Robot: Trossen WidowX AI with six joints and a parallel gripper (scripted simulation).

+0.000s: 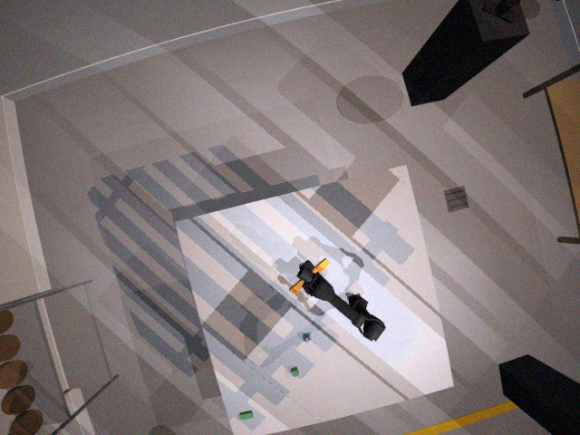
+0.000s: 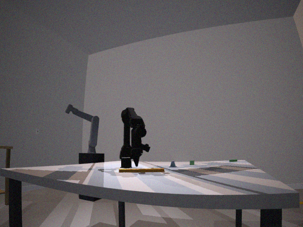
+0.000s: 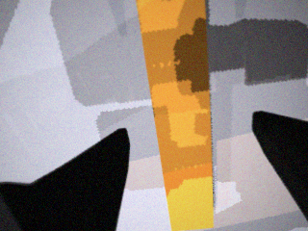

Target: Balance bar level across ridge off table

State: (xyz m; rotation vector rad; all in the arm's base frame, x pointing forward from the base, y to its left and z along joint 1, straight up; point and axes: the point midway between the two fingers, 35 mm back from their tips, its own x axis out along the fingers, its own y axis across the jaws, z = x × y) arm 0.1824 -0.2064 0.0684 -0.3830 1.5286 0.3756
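Now: the orange bar 30 mm below my gripper tip, 20 mm ahead of it and 10 mm to the left of it.
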